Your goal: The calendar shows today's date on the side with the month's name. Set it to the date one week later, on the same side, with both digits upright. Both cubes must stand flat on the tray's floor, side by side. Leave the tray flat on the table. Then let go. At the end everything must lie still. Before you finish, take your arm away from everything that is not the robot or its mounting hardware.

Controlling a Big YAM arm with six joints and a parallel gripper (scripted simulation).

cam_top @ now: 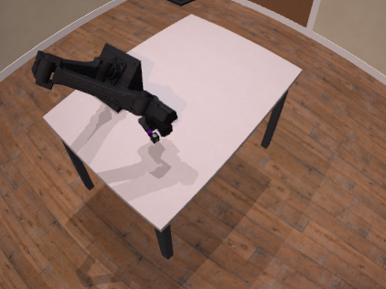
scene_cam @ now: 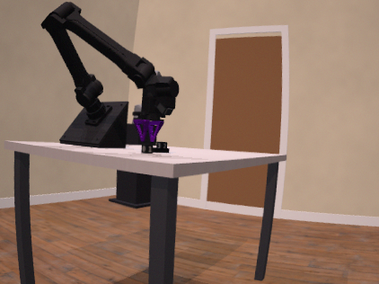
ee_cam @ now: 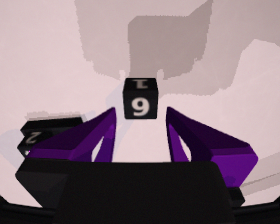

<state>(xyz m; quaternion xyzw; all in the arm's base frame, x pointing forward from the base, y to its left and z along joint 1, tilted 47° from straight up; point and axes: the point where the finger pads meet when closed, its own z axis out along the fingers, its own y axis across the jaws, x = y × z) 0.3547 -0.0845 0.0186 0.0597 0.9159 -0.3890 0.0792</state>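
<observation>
Right now the black date cube is 3 cm below my hand. Round my hand: black tray (4 cm behind, 11 cm to the left, 4 cm below).
</observation>
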